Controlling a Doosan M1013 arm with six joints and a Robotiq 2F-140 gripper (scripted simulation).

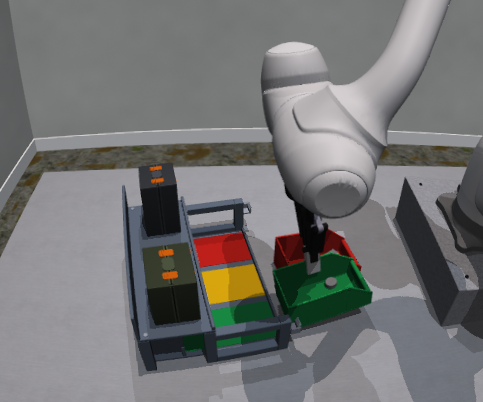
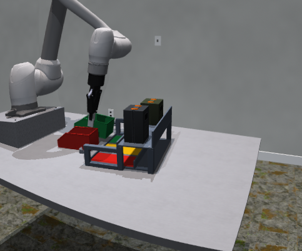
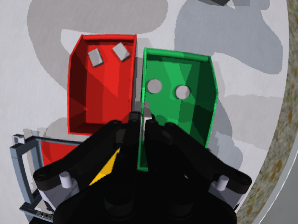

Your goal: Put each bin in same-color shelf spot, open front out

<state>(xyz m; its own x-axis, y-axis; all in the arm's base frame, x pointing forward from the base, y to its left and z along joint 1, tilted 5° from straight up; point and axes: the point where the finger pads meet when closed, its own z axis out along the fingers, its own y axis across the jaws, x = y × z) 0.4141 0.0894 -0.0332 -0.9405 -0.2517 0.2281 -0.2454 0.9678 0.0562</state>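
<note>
Now: hand 40 mm to the right of the green bin, 40 mm above it and 20 mm past it. From my hand the other things lie so: red bin: 70 mm to the right, 70 mm below, 30 mm behind.
</note>
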